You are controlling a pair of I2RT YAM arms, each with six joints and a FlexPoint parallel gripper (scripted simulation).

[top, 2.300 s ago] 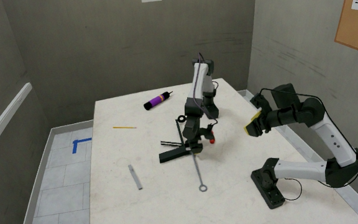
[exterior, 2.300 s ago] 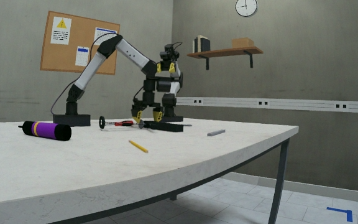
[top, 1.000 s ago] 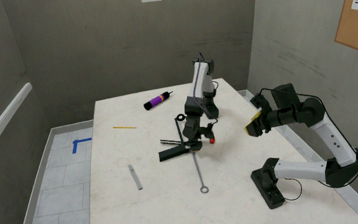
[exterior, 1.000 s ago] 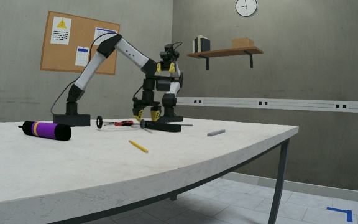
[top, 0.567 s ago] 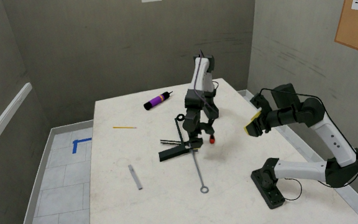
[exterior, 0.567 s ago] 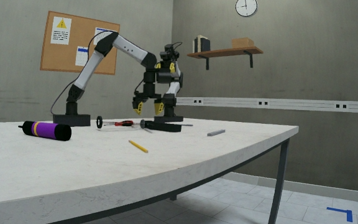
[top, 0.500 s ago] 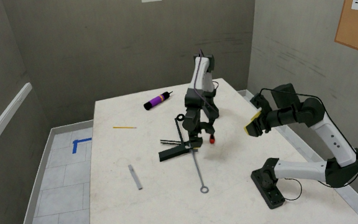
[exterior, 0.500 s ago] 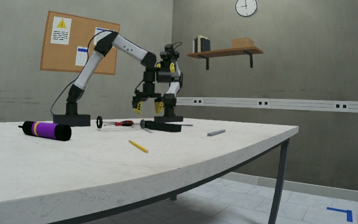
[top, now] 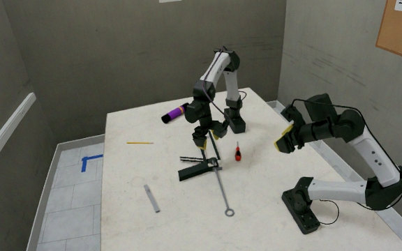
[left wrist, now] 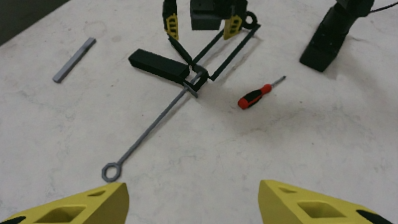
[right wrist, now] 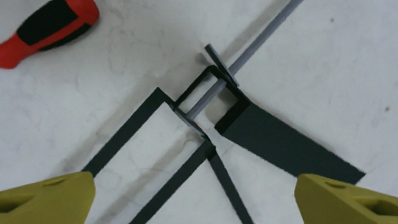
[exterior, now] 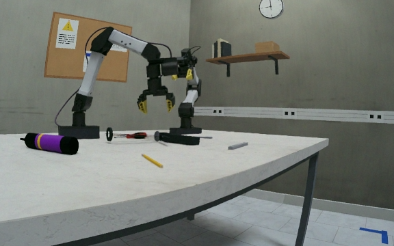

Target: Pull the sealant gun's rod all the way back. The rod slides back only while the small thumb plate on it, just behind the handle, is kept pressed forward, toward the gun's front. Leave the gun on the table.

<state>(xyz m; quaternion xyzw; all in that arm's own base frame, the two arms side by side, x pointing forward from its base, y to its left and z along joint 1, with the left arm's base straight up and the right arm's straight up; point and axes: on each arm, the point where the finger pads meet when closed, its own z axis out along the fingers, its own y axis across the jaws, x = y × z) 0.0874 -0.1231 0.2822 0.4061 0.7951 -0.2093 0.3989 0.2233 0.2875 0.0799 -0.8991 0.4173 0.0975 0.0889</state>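
Note:
Now: the thumb plate 110 mm below my right hand and 60 mm to the left of it. Round my right hand: grey bar (310 mm ahead, 130 mm to the left, 120 mm below); then red-handled tool (160 mm behind, 110 mm below, 40 mm to the right); then grey rod (160 mm to the left, 110 mm below, 10 mm ahead).

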